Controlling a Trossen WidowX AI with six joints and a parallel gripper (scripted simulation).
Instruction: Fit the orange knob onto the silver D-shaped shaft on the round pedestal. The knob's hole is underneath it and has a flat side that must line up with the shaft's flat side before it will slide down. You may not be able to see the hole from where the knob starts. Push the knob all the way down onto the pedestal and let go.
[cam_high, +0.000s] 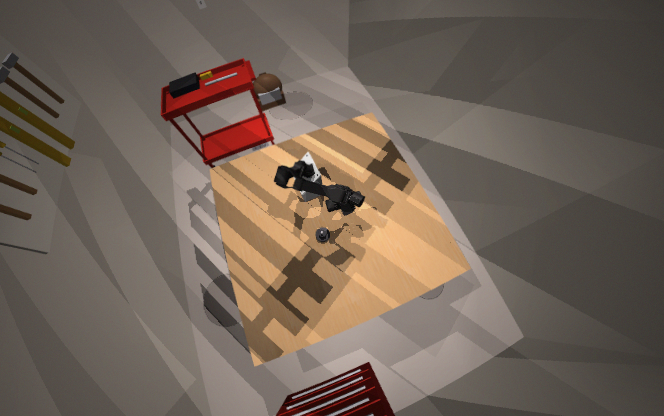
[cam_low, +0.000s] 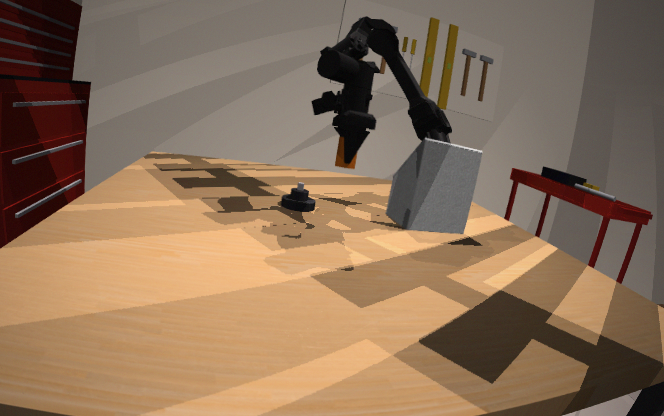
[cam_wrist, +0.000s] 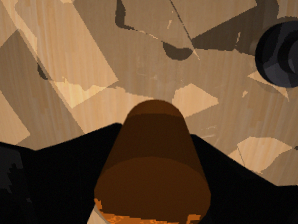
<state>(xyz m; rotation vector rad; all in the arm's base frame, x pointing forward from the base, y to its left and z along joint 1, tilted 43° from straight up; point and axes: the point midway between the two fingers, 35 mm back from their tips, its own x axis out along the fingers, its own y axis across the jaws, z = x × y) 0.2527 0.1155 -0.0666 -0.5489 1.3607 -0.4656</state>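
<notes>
My gripper tip is now 7 cm short of the round pedestal, 15 cm to the left of it and 12 cm above it. Also, from my gripper tip: orange knob (3 cm above).
</notes>
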